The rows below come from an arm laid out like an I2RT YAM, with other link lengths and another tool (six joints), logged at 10 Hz.
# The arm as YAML. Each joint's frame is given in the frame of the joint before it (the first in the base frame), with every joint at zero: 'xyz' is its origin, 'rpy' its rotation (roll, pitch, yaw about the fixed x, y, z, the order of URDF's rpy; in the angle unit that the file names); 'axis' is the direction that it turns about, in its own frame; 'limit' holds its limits. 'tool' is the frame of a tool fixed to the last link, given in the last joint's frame.
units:
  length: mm
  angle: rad
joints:
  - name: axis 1
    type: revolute
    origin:
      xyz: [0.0, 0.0, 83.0]
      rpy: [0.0, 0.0, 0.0]
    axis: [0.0, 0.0, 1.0]
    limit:
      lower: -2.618
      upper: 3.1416
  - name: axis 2
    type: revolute
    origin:
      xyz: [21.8, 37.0, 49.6]
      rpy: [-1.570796, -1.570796, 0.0]
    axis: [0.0, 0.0, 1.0]
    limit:
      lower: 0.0
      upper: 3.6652
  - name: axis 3
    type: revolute
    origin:
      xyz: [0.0, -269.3, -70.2]
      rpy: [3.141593, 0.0, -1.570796]
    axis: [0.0, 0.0, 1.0]
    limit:
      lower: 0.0
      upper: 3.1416
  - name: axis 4
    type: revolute
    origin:
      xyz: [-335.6, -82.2, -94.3]
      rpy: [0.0, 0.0, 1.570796]
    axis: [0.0, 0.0, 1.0]
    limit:
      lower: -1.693
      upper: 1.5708
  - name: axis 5
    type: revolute
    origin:
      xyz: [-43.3, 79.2, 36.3]
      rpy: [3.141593, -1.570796, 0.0]
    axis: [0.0, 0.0, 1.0]
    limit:
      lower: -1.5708
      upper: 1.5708
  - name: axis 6
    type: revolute
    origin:
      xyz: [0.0, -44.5, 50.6]
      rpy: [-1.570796, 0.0, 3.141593]
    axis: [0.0, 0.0, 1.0]
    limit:
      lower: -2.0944
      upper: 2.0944
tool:
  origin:
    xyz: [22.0, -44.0, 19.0]
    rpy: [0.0, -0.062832, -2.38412]
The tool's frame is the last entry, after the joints.
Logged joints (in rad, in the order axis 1, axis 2, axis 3, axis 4, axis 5, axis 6), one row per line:
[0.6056, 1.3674, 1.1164, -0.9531, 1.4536, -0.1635]
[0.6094, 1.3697, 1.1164, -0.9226, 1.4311, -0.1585]
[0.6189, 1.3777, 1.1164, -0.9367, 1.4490, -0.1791]
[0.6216, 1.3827, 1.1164, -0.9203, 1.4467, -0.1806]
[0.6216, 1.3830, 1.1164, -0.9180, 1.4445, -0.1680]
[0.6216, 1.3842, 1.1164, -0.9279, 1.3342, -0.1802]
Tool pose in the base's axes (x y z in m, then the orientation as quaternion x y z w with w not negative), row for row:
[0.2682, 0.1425, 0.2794, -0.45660, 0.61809, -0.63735, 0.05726]
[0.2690, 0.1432, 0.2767, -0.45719, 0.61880, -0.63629, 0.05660]
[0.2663, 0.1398, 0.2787, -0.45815, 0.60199, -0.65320, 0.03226]
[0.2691, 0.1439, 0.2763, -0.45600, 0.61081, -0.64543, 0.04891]
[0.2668, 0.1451, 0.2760, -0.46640, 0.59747, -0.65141, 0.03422]
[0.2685, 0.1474, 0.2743, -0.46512, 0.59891, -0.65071, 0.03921]
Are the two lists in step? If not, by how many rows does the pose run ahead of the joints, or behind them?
The pose runs 2 rows behind the joints: the pose in row i belongs to the joints in row i - 2.
